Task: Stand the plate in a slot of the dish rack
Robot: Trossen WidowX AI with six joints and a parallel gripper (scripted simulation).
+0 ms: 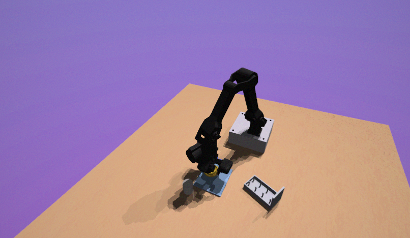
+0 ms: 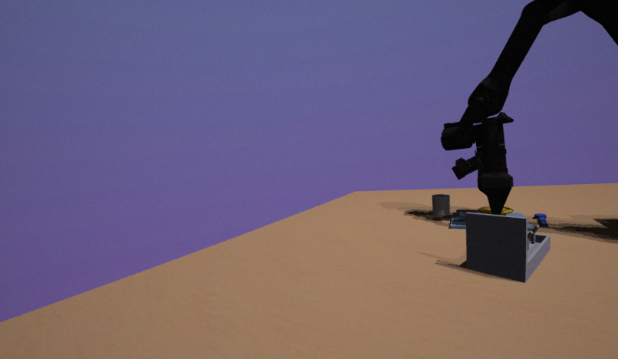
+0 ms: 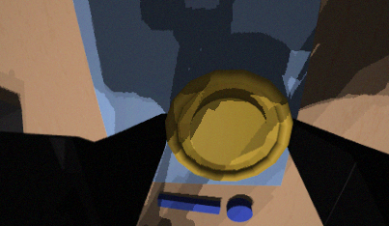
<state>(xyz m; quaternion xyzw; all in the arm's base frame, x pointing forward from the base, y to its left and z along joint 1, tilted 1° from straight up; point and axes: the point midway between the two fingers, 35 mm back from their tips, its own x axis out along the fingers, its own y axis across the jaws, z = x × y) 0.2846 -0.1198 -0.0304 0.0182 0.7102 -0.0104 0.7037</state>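
My gripper tip is now 2 cm short of the light blue mat, 2 cm to the right of it and 1 cm above it. Round my gripper tip: blue utensil 9 cm behind, 1 cm to the left, 1 cm below; then white cylinder 12 cm ahead, 5 cm to the right, 1 cm above; then yellow plate 1 cm above.
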